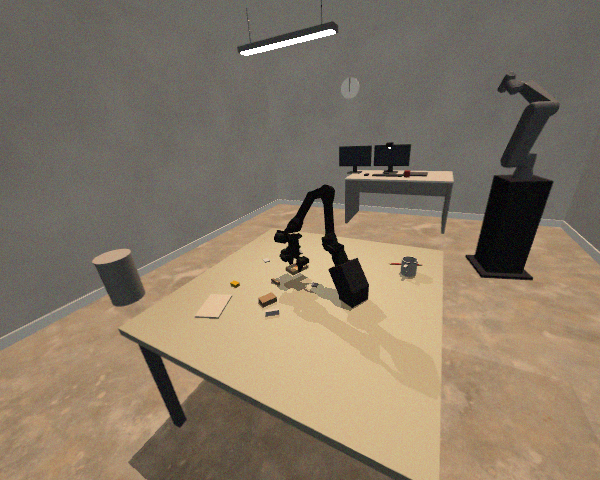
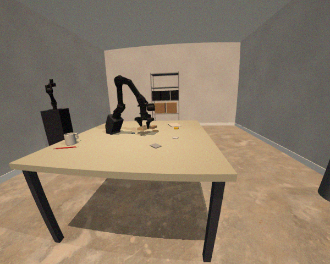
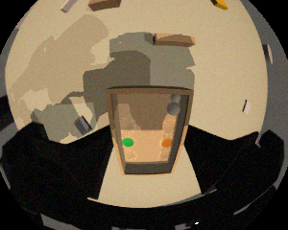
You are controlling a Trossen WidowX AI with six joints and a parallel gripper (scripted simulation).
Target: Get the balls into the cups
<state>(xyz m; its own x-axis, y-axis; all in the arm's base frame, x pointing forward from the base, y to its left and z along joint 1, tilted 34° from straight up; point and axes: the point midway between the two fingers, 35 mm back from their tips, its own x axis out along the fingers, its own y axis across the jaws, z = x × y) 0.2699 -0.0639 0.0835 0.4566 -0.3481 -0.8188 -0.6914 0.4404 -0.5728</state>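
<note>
The wooden puzzle is 3 cm below my hand, 1 cm to the right of it and 1 cm behind it. Round my hand: flat wooden piece: 10 cm ahead, 8 cm below, 6 cm to the left; then yellow block: 32 cm ahead, 11 cm to the left, 8 cm below; then brown block: 22 cm to the left, 9 cm ahead, 8 cm below.
</note>
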